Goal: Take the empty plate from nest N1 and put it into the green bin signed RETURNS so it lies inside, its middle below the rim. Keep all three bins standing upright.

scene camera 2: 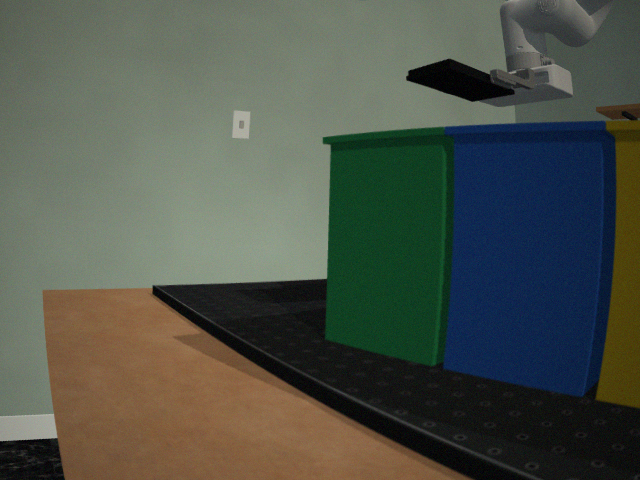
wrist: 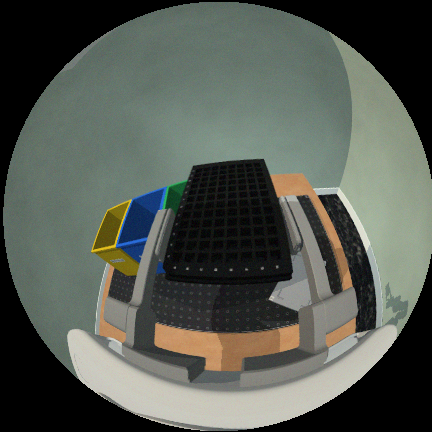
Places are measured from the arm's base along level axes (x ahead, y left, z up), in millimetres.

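Pixels of known places: hand at its tool point: [scene camera 2: 476, 84] [wrist: 225, 230].
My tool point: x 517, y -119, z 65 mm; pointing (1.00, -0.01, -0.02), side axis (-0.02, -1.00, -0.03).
Observation:
Ahead of a thing's pixels: the offset from my tool point to its middle. Level surfaces: height alone.
My gripper [scene camera 2: 497, 85] [wrist: 228, 225] is shut on the black plate {dx +28, dy -2, dz -3 mm} [scene camera 2: 457, 78] [wrist: 225, 212], with one finger along each long side. The plate is a grid of empty wells, held roughly level with a slight tilt, above the height of the bin rims. The green bin {dx +185, dy +100, dz -208 mm} [scene camera 2: 385, 248] [wrist: 174, 196] stands upright on the black board. In the scene view the plate shows above the green and blue bins. In the wrist view the plate and a finger hide most of the green bin. Its sign and its inside floor are hidden.
The blue bin {dx +166, dy +229, dz -208 mm} [scene camera 2: 524, 258] [wrist: 142, 217] stands upright beside the green one, and the yellow bin {dx +146, dy +358, dz -208 mm} [scene camera 2: 625, 268] [wrist: 109, 230] beyond it. A pale flat panel {dx +15, dy -158, dz -290 mm} [wrist: 295, 289] lies on the black perforated board {dz -297 mm} [scene camera 2: 361, 361] [wrist: 190, 305]. A wooden table {dz -311 mm} [scene camera 2: 155, 392] [wrist: 180, 337] surrounds the board.

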